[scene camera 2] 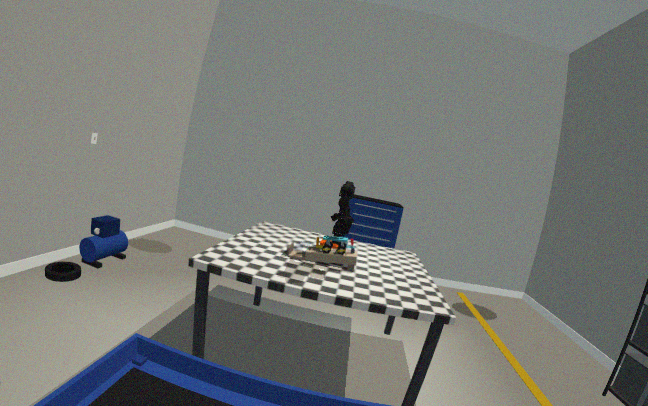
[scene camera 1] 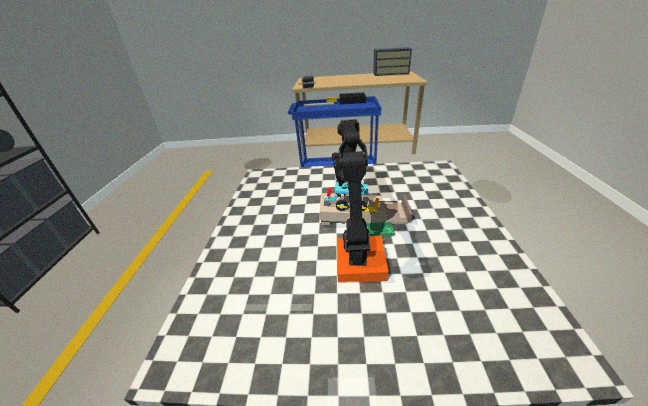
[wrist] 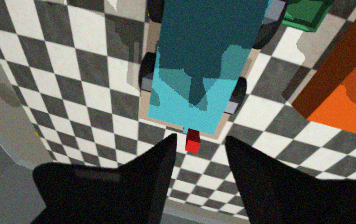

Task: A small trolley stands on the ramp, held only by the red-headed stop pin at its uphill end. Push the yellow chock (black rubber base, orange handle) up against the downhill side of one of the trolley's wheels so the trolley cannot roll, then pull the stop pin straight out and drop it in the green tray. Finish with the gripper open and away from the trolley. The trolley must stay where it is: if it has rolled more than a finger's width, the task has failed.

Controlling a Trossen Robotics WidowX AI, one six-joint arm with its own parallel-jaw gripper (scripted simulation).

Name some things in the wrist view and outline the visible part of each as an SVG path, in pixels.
My gripper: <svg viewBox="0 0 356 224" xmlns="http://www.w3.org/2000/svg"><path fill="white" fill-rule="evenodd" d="M226 137L224 148L250 224L356 224L356 179L318 179L290 165L286 165L272 156L266 155L246 142L242 142L232 136ZM177 133L170 134L145 153L118 168L75 165L62 162L50 162L36 166L32 171L33 180L46 208L30 224L160 224L176 160Z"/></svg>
A cyan trolley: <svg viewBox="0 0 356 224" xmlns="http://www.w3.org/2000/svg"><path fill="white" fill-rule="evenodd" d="M288 0L147 0L148 15L151 21L161 23L157 54L147 52L141 61L138 72L139 88L143 91L151 92L148 117L183 126L183 133L186 134L188 128L199 131L199 133L201 131L214 135L223 113L232 115L240 108L247 91L247 80L240 77L246 64L246 59L252 48L259 50L267 46L266 44L273 38L283 22Z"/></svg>
